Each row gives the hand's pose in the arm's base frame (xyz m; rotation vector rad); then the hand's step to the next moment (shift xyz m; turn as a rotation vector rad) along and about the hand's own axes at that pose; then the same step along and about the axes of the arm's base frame.
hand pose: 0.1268 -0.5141 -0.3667 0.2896 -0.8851 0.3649
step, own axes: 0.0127 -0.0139 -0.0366 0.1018 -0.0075 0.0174
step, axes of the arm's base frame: 0.0387 0.0042 -0.0133 0.0500 0.0057 0.0905
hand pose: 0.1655 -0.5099 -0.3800 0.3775 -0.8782 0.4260
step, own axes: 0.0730 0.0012 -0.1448 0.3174 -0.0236 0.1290
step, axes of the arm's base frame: 0.1353 0.0856 -0.0259 0.1071 -0.0185 0.3258
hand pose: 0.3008 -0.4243 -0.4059 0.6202 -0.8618 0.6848
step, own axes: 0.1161 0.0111 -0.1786 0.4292 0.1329 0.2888
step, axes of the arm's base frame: 0.1293 0.1694 0.0087 -0.0319 -0.0048 0.5331
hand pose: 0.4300 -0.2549 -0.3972 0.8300 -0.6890 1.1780
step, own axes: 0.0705 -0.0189 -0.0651 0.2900 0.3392 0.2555
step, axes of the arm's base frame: 0.0384 0.0877 0.0199 -0.2651 -0.0133 0.4404
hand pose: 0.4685 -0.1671 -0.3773 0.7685 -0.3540 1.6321
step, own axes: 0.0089 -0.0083 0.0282 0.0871 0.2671 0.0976
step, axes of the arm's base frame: 0.0156 -0.0089 0.0249 -0.2320 -0.0528 0.1785
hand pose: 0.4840 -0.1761 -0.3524 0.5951 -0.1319 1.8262
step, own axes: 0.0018 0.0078 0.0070 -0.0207 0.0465 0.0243
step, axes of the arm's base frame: -0.0052 -0.0037 0.0085 -0.0301 -0.0428 0.0209
